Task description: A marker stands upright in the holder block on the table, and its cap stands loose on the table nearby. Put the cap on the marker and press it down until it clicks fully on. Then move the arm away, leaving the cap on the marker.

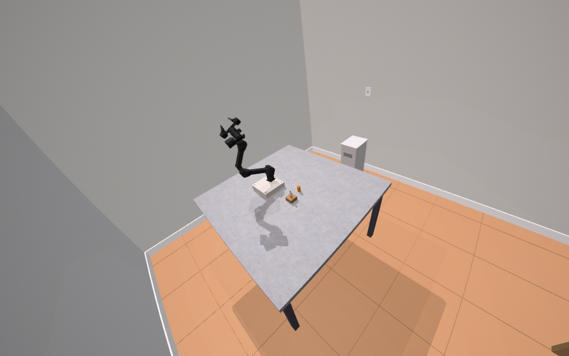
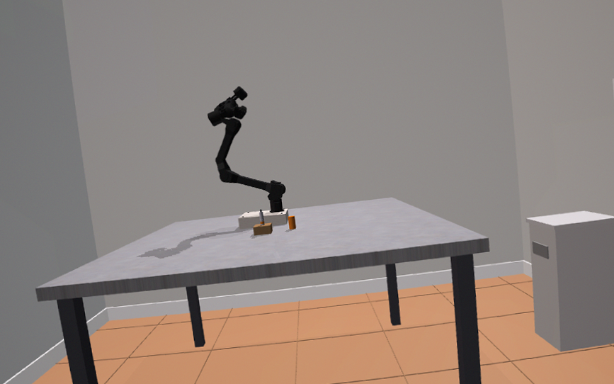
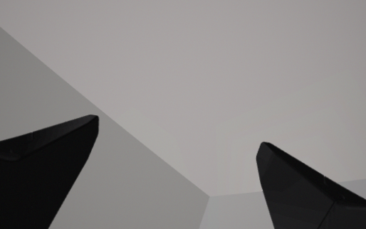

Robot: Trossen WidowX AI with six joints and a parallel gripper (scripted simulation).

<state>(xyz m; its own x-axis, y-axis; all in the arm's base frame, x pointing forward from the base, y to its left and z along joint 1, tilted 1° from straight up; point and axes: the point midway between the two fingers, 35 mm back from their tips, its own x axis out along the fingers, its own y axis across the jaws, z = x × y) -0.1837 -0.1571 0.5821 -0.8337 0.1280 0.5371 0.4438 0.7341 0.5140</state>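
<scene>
My gripper tip is now 510 mm short of the orange cap, 160 mm to the right of it and 620 mm above it. From my gripper tip the other things lie so: holder block: 520 mm ahead, 40 mm to the left, 630 mm below.
</scene>
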